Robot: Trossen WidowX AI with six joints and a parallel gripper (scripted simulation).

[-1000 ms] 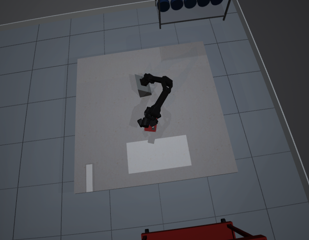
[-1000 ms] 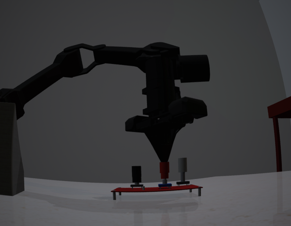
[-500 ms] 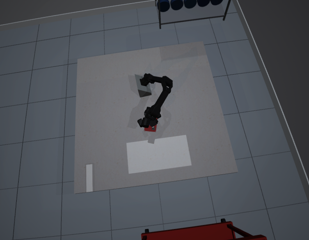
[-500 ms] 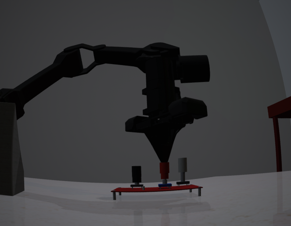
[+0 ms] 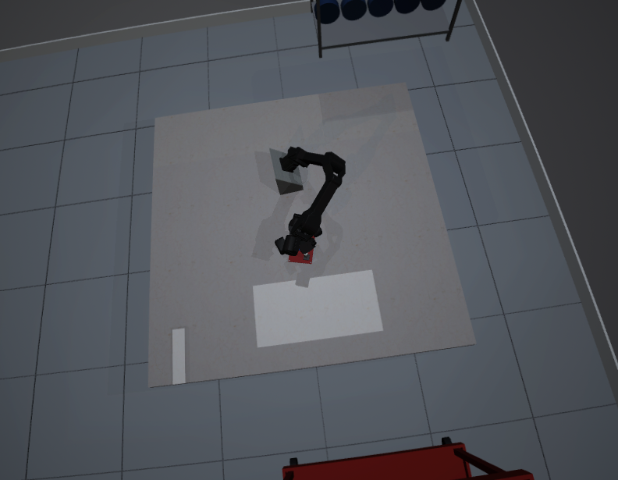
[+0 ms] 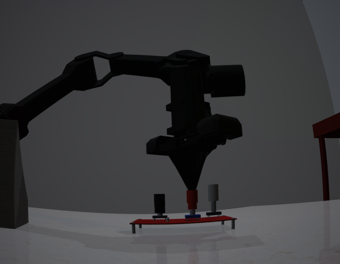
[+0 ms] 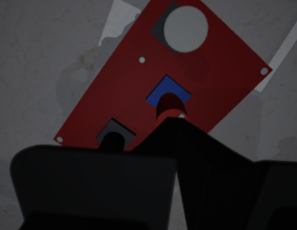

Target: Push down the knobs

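The red knob lies 10 mm below my gripper tip. The rest, counted from my gripper tip: black knob 50 mm behind, 30 mm to the left, 20 mm below.
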